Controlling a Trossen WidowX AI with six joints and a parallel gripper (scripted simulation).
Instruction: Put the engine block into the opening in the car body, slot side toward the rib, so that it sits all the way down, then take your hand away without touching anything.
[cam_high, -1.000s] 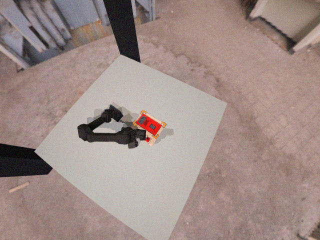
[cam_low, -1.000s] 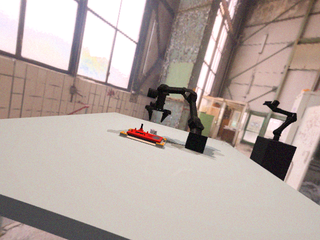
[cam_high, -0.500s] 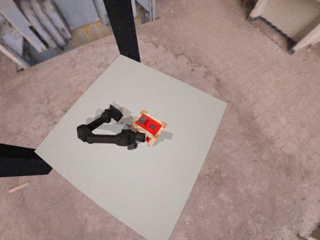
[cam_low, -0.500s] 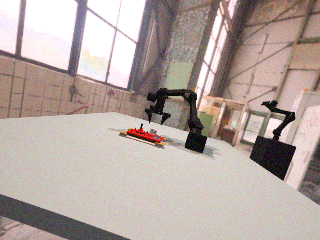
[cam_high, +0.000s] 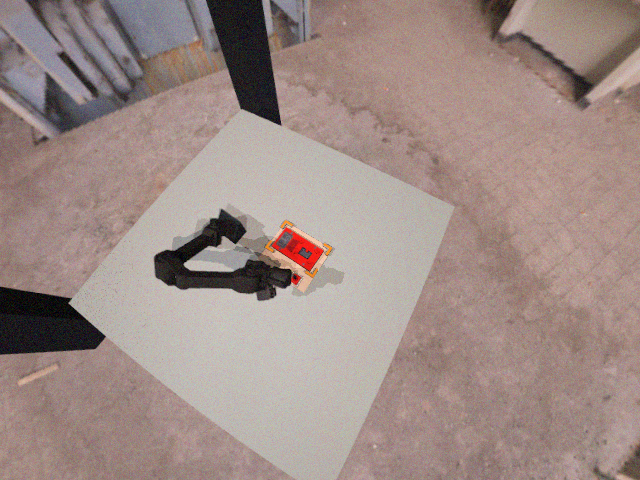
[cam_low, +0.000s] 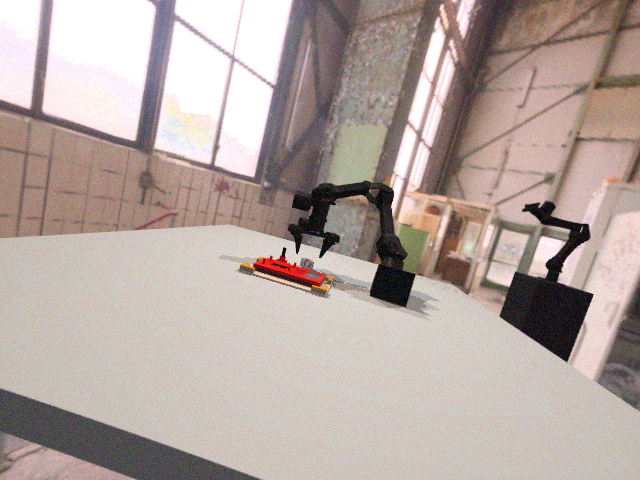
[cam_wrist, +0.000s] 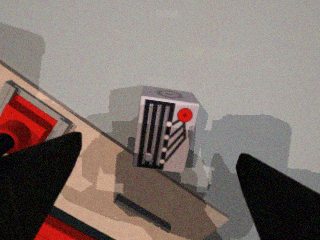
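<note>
The engine block lies 30 mm below my gripper tip.
</note>
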